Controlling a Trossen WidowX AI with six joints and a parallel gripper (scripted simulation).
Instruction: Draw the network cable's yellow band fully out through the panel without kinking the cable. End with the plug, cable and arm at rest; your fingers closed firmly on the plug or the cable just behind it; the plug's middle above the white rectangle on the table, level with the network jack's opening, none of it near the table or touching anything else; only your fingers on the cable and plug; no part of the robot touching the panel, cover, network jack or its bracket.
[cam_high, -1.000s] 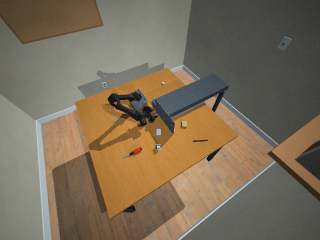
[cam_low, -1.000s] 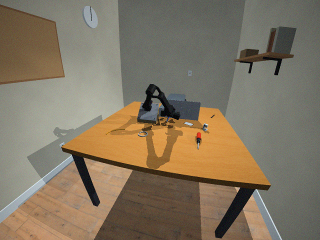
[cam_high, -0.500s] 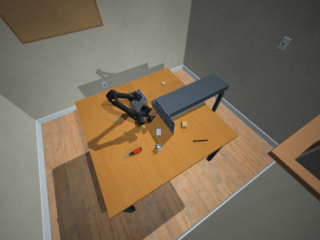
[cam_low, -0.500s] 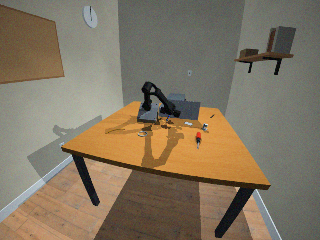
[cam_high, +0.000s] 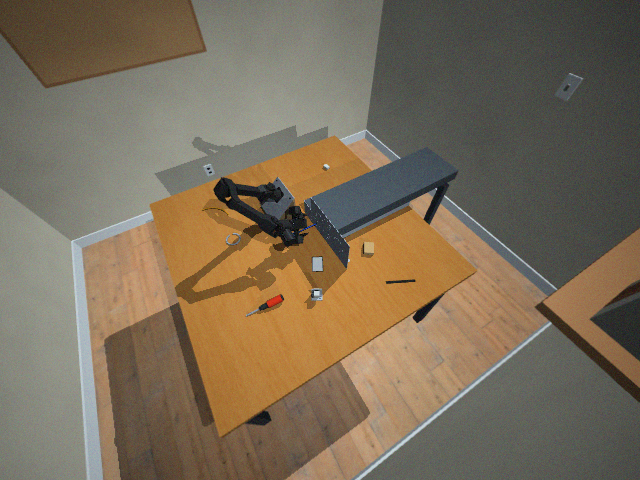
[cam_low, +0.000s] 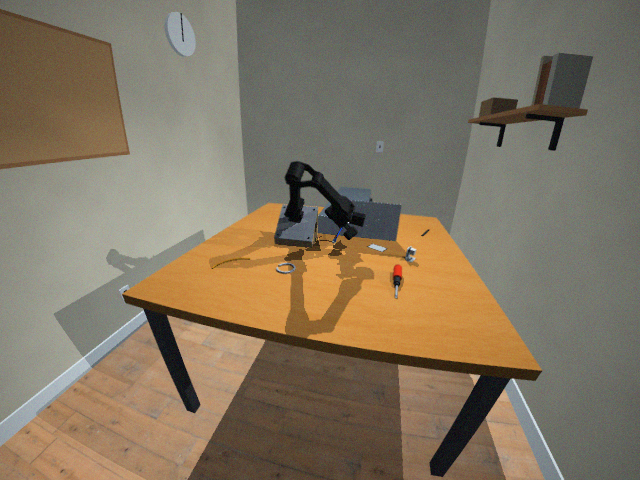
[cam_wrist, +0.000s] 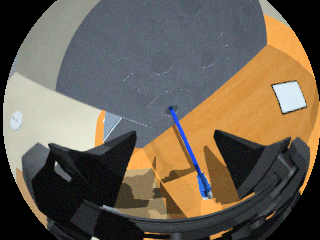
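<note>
My hand is 70 mm above the plug, 40 mm to the left of it and 20 mm past it. The rest, counted from my hand: wooden block 260 mm to the left, 240 mm ahead, 80 mm below; then red screwdriver 330 mm to the right, 280 mm ahead, 80 mm below; then white rectangle 190 mm ahead, 90 mm below, 20 mm to the right.
</note>
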